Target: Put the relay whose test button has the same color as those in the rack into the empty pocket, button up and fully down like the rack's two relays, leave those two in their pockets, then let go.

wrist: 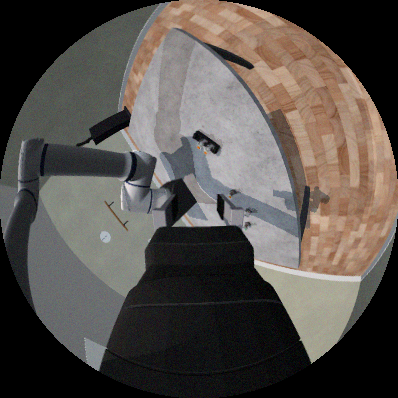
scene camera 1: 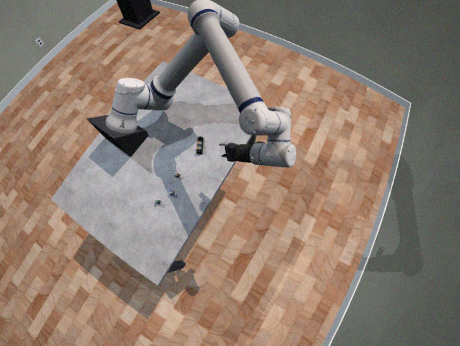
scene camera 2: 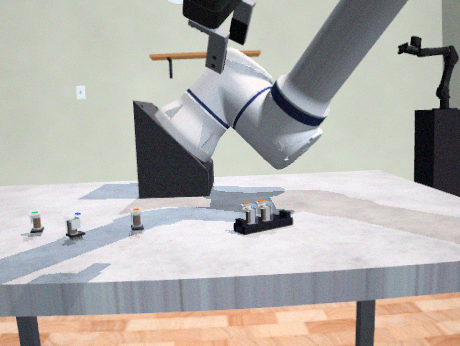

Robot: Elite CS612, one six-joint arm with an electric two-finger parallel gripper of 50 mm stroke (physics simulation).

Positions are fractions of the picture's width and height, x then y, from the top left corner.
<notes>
In view: my gripper (scene camera 2: 0.49,0.16) and a black rack (scene camera 2: 0.52,0.65).
My gripper also shows in the wrist view (wrist: 0.50,0.51).
</notes>
